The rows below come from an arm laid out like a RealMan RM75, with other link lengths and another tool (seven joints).
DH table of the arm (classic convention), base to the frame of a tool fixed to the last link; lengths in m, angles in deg. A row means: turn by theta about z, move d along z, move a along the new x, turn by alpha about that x. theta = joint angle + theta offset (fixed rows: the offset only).
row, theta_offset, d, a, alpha
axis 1, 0.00, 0.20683, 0.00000, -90.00
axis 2, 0.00, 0.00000, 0.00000, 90.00
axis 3, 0.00, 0.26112, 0.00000, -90.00
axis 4, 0.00, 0.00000, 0.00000, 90.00
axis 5, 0.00, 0.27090, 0.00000, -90.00
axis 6, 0.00, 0.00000, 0.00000, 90.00
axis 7, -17.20, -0.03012, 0.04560, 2.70
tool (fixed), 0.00, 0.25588, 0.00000, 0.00
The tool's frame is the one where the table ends.
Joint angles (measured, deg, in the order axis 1, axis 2, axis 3, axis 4, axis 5, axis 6, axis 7), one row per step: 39.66 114.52 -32.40 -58.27 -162.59 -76.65 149.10; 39.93 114.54 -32.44 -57.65 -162.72 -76.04 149.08; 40.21 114.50 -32.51 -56.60 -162.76 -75.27 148.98; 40.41 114.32 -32.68 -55.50 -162.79 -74.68 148.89; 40.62 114.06 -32.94 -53.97 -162.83 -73.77 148.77; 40.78 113.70 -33.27 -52.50 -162.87 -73.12 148.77; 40.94 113.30 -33.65 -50.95 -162.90 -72.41 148.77; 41.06 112.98 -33.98 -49.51 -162.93 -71.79 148.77; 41.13 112.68 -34.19 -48.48 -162.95 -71.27 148.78; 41.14 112.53 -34.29 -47.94 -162.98 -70.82 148.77; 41.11 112.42 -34.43 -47.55 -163.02 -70.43 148.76
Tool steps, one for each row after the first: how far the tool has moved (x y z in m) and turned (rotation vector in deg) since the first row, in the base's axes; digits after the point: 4 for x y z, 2 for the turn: 0.0001 0.0020 -0.0023 0.00 -0.08 0.09; 0.0009 0.0038 -0.0062 -0.16 -0.04 0.13; 0.0025 0.0046 -0.0095 -0.49 -0.06 0.05; 0.0053 0.0054 -0.0138 -0.88 -0.14 -0.09; 0.0082 0.0053 -0.0175 -1.37 -0.21 -0.39; 0.0113 0.0051 -0.0211 -1.88 -0.33 -0.69; 0.0144 0.0043 -0.0250 -2.40 -0.37 -1.03; 0.0170 0.0040 -0.0268 -2.63 -0.47 -1.29; 0.0188 0.0041 -0.0274 -2.62 -0.61 -1.41; 0.0205 0.0041 -0.0277 -2.60 -0.81 -1.49
